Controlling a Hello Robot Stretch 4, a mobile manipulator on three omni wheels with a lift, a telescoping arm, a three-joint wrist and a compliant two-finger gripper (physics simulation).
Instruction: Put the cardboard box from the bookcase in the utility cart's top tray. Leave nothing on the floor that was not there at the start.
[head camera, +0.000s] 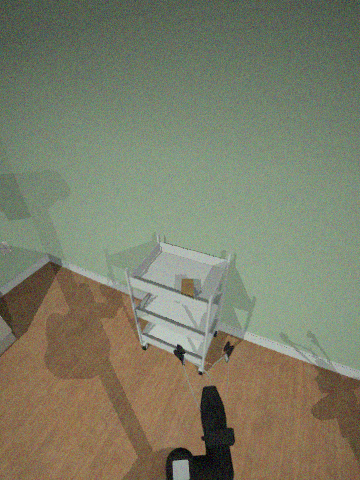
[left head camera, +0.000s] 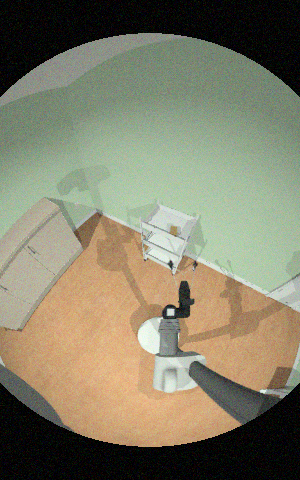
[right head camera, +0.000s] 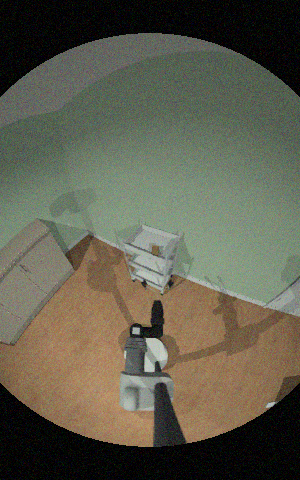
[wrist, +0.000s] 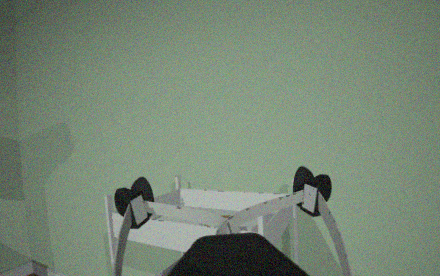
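Where they show: gripper, fingertip midpoint: (head camera: 203, 343) (left head camera: 182, 260) (right head camera: 156, 279) (wrist: 222, 188); robot's base at its link origin: (left head camera: 157, 334) (right head camera: 146, 354).
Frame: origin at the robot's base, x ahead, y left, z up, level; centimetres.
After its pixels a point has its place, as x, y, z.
The cardboard box (head camera: 188, 287) @[86.9, -8.0, 68.4] (left head camera: 174, 230) @[86.8, -8.6, 68.4] (right head camera: 155, 249) @[87.5, -8.4, 68.4], small and brown, sits in the top tray of the white utility cart (head camera: 160, 289) @[86.1, 5.7, 68.8] (wrist: 160, 236) @[86.6, 6.6, 66.0], near the front rim and right of the middle. My gripper (head camera: 204, 350) @[47.5, -8.9, 85.4] (left head camera: 183, 264) @[47.5, -8.9, 85.4] (right head camera: 157, 282) @[47.5, -8.9, 85.4] (wrist: 222, 188) @[47.5, -8.9, 85.4] is open, its fingers wide apart with no object between them. It is on the near side of the cart, apart from the box. The box cannot be made out in the wrist view. I cannot identify the bookcase in these views.
The cart stands close to the green wall (head camera: 180, 150) @[123.5, -6.8, 124.2]. A beige cabinet (left head camera: 30, 265) @[40.1, 147.9, 55.7] (right head camera: 30, 282) @[47.1, 144.3, 46.8] stands at the left. A small white item (right head camera: 271, 405), too small to identify, shows at the lower right edge. Shadows of the robot fall on the wood floor (head camera: 280, 425) @[42.0, -57.6, -2.8].
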